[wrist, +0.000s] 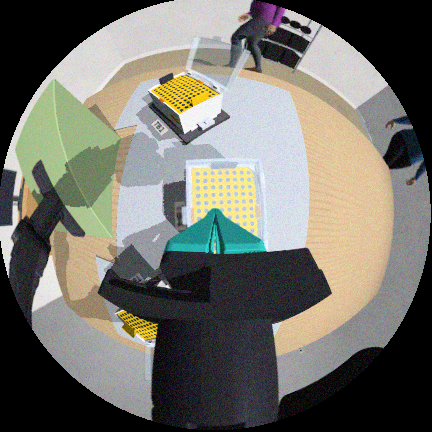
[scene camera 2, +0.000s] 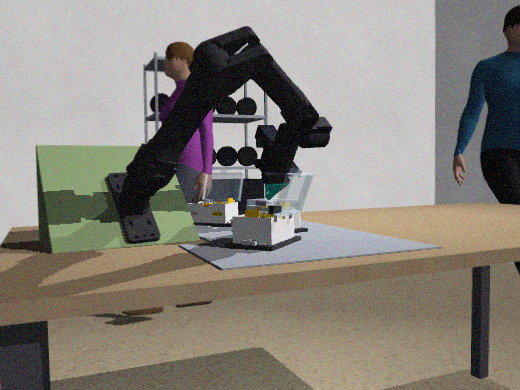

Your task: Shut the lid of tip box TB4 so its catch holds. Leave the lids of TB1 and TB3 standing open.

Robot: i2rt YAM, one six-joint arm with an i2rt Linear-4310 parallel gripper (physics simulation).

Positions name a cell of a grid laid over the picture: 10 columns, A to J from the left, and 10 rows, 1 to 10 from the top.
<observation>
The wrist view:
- gripper: E5
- clear lid: F2
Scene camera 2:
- gripper: F6
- clear lid: E5
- clear lid: F5
</observation>
